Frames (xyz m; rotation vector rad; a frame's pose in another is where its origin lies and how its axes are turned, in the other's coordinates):
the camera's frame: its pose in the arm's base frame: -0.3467 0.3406 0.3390 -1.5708 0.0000 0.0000
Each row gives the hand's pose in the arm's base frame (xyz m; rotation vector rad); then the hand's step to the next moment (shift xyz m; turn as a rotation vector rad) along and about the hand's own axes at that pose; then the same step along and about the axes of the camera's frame.
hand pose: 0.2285 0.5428 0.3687 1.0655 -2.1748 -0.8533
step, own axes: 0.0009 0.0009 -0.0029 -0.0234 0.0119 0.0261
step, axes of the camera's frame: 0.0012 -0.0027 -0.0012 -0.0119 0.0126 0.0327
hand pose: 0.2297 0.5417 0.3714 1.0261 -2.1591 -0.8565
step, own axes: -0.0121 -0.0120 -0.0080 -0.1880 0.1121 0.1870
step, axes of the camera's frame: 0.0174 0.0069 0.0016 -0.0865 0.0748 0.2642
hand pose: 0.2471 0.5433 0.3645 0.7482 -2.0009 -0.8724
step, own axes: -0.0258 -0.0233 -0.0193 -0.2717 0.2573 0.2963
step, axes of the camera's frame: 0.0336 0.0213 -0.0002 -0.1651 0.0443 0.4456
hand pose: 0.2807 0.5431 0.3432 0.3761 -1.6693 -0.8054
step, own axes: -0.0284 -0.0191 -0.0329 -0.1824 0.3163 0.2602
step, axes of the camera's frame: 0.0354 0.0312 -0.0056 -0.1442 -0.0637 0.4197
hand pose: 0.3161 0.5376 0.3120 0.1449 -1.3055 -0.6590
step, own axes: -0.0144 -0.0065 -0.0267 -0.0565 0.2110 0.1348
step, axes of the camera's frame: 0.0207 0.0226 -0.0047 -0.0532 -0.0866 0.2357
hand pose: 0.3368 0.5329 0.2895 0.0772 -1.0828 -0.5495
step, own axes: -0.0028 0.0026 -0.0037 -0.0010 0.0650 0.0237
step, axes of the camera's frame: 0.0032 0.0032 0.0028 0.0046 -0.0315 0.0614
